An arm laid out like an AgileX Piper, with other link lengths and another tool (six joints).
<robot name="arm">
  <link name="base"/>
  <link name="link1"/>
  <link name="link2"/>
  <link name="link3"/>
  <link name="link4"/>
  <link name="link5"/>
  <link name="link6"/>
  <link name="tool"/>
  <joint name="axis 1" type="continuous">
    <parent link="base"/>
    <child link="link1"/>
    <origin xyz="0 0 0.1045"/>
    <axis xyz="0 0 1"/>
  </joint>
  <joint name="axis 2" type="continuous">
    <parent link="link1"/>
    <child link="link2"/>
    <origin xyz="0 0 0" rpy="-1.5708 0 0"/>
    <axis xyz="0 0 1"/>
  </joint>
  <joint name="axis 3" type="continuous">
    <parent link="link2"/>
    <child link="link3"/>
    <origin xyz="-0.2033 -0.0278 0"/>
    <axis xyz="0 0 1"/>
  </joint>
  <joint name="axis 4" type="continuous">
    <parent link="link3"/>
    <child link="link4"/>
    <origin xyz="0.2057 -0.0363 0" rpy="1.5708 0 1.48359"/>
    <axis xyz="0 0 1"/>
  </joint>
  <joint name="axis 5" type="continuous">
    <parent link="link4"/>
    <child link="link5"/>
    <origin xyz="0 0 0" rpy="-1.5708 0 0"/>
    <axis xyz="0 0 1"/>
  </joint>
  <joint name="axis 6" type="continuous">
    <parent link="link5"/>
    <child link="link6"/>
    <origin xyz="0 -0.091 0" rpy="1.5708 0 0"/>
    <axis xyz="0 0 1"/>
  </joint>
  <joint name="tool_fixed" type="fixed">
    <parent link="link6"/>
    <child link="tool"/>
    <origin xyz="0.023 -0.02 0.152" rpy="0.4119 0 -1.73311"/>
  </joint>
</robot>
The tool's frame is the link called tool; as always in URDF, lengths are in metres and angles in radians. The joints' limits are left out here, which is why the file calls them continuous.
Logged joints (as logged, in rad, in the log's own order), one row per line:
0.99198, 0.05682, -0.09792, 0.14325, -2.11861, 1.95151
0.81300, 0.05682, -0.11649, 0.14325, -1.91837, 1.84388
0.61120, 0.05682, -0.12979, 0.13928, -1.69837, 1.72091
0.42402, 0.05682, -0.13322, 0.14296, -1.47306, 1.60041
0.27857, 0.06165, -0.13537, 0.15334, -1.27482, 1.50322
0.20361, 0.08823, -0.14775, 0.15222, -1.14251, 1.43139
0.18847, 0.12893, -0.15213, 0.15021, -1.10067, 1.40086
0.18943, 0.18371, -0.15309, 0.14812, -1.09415, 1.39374
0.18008, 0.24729, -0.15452, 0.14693, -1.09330, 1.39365
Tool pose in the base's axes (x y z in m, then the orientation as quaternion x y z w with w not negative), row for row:
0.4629, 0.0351, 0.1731, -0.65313, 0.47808, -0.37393, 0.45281
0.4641, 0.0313, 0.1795, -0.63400, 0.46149, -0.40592, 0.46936
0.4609, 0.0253, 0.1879, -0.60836, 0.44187, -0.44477, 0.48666
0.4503, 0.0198, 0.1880, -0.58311, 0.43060, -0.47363, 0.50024
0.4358, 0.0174, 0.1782, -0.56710, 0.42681, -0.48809, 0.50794
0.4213, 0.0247, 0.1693, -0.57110, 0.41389, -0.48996, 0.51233
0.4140, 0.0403, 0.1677, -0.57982, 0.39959, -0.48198, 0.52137
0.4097, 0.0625, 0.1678, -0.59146, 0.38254, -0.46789, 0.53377
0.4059, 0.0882, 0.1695, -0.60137, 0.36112, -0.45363, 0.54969
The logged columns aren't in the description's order. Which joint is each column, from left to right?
Columns, left to right: axis 5, axis 1, axis 6, axis 4, axis 3, axis 2.
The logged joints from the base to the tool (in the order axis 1, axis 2, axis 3, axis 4, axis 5, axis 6), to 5 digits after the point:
0.05682, 1.95151, -2.11861, 0.14325, 0.99198, -0.09792
0.05682, 1.84388, -1.91837, 0.14325, 0.81300, -0.11649
0.05682, 1.72091, -1.69837, 0.13928, 0.61120, -0.12979
0.05682, 1.60041, -1.47306, 0.14296, 0.42402, -0.13322
0.06165, 1.50322, -1.27482, 0.15334, 0.27857, -0.13537
0.08823, 1.43139, -1.14251, 0.15222, 0.20361, -0.14775
0.12893, 1.40086, -1.10067, 0.15021, 0.18847, -0.15213
0.18371, 1.39374, -1.09415, 0.14812, 0.18943, -0.15309
0.24729, 1.39365, -1.09330, 0.14693, 0.18008, -0.15452

